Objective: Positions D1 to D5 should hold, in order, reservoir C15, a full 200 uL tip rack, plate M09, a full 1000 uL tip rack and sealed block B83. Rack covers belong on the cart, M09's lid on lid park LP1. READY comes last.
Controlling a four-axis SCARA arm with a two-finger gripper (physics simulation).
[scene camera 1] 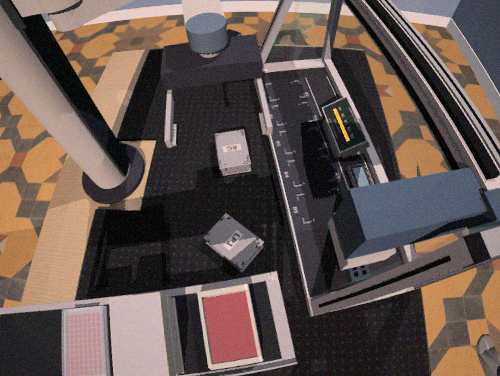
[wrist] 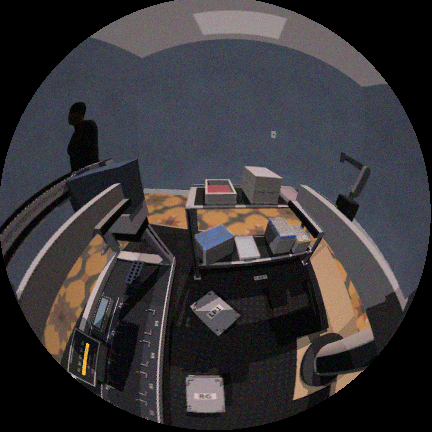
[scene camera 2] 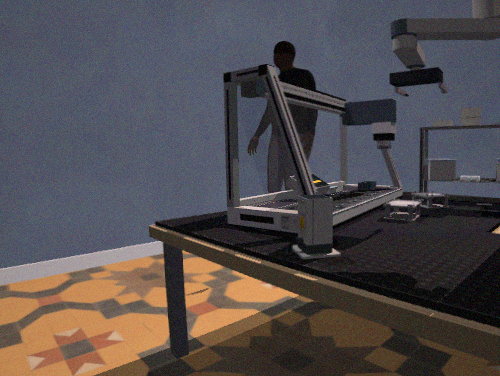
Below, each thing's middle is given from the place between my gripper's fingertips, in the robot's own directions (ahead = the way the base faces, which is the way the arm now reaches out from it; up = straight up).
Labels:
Now: hand 280 mm to the left of the reservoir (scene camera 1: pixel 230 333), 120 mm above it and 30 mm short of it. From my hand the other things lie so: green-screen device (scene camera 2: pixel 319 212): 840 mm to the left, 420 mm below, 70 mm behind.

